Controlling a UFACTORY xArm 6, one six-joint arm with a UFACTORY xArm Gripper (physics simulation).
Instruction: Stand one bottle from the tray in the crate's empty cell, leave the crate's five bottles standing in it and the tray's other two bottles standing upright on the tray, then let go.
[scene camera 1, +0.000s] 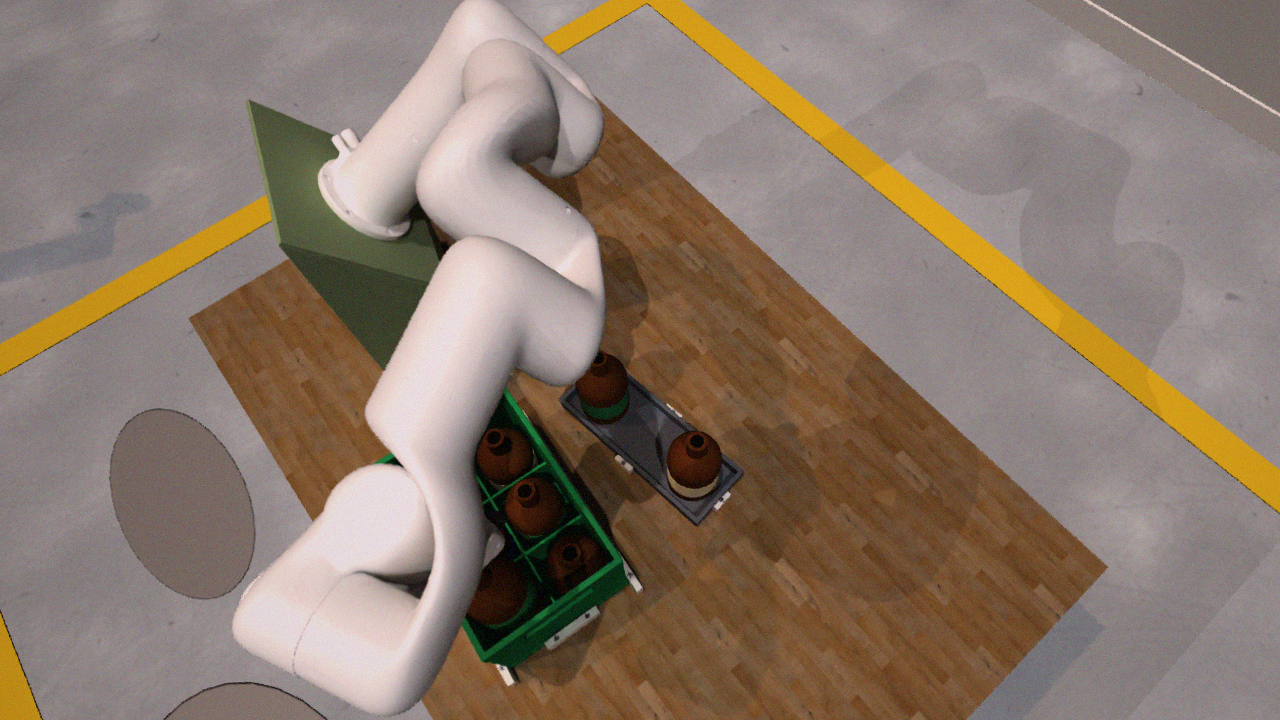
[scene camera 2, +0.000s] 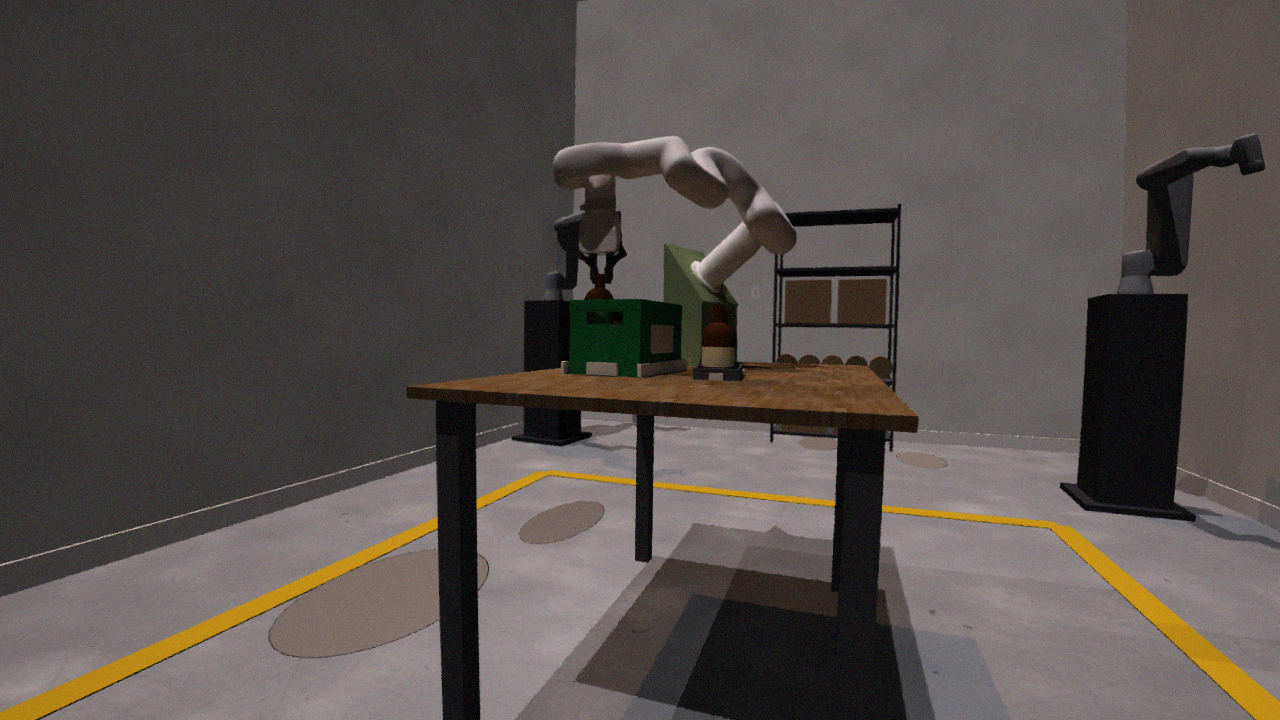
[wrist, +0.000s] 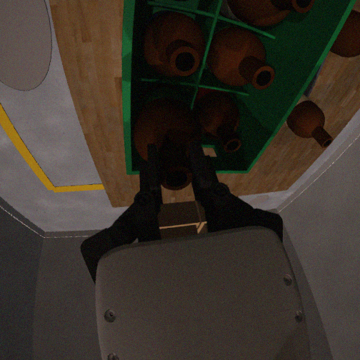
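Pixels of known places: gripper, fingertip midpoint: (scene camera 2: 601, 283); arm's base, origin of the base link: (scene camera 1: 363, 202) (scene camera 2: 705, 278).
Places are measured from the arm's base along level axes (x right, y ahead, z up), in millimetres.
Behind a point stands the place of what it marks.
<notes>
My gripper (scene camera 2: 600, 274) {y 475, x 112, z -55 mm} (wrist: 172, 153) is shut on the neck of a brown bottle (scene camera 1: 499, 594) {y 513, x 101, z -71 mm} (scene camera 2: 598, 292) {y 521, x 95, z -80 mm} (wrist: 161, 122). The bottle hangs about upright inside a corner cell of the green crate (scene camera 1: 528, 634) {y 553, x 103, z -155 mm} (scene camera 2: 601, 344) {y 555, x 67, z -203 mm} (wrist: 128, 100), its shoulder above the rim; its base is hidden. Other brown bottles (scene camera 1: 534, 506) {y 429, x 20, z -143 mm} (wrist: 235, 56) stand in neighbouring cells; the arm hides part of the crate in scene camera 1. On the dark tray (scene camera 1: 644, 431) {y 386, x -174, z -269 mm} (scene camera 2: 718, 374) {y 540, x -210, z -261 mm} stand two upright bottles, one with a green band (scene camera 1: 603, 390) {y 339, x -140, z -160 mm} and one with a cream band (scene camera 1: 694, 463) {y 496, x -180, z -151 mm} (scene camera 2: 717, 344) {y 518, x -200, z -197 mm}.
The crate and tray stand on a wooden table (scene camera 1: 805, 501) {y 603, x -305, z -274 mm} (scene camera 2: 760, 398) {y 815, x -361, z -274 mm}, with the tray beside the crate. White brackets sit around the feet of both. The arm's green angled mount (scene camera 1: 358, 259) {y 101, x 42, z 27 mm} (scene camera 2: 684, 308) {y 110, x 28, z -101 mm} stands behind the crate.
</notes>
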